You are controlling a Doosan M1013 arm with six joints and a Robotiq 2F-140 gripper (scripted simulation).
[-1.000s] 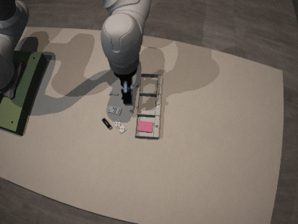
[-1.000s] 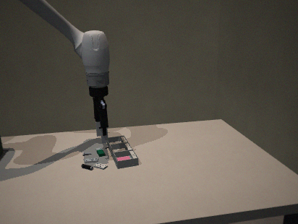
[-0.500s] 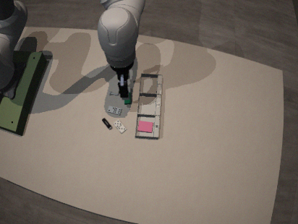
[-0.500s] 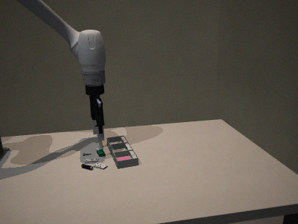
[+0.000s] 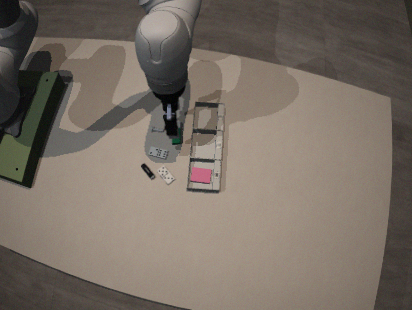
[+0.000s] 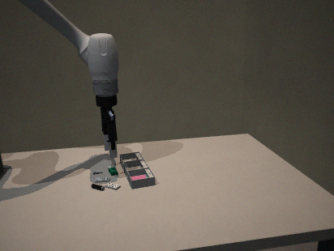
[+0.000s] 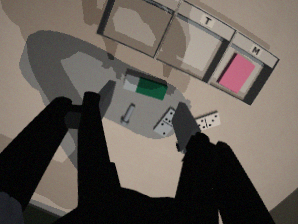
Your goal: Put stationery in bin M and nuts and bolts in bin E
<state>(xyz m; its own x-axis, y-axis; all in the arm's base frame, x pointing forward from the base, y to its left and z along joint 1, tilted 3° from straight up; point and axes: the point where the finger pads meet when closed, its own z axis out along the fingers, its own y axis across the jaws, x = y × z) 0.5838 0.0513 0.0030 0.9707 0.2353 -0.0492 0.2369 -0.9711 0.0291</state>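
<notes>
My hand is 10 cm above the green eraser and 1 cm to the right of it. Round my hand: grey bolt (10 cm below, 6 cm behind); grey three-compartment bin row (9 cm below, 9 cm ahead, 2 cm to the right); small black cylinder (13 cm to the right, 10 cm below, 5 cm behind).
</notes>
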